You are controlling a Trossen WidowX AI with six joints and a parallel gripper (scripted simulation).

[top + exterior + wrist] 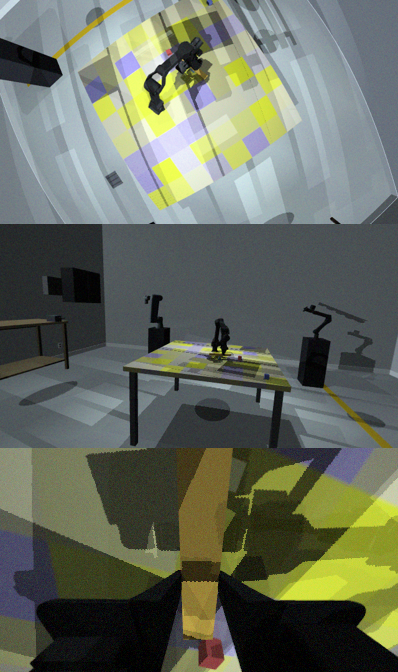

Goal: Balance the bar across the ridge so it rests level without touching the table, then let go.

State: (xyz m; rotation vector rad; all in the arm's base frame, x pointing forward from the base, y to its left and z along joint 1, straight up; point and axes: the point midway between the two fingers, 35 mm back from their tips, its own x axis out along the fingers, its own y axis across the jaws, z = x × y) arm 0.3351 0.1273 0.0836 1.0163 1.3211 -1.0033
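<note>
Now: the long orange-brown bar 10 mm ahead of my gripper tip and 30 mm to the right of it. The rest, counted from my gripper tip: small blue cube: 400 mm ahead, 370 mm to the left, 30 mm below; then small red cube: 70 mm behind, 170 mm to the left, 30 mm below.
</note>
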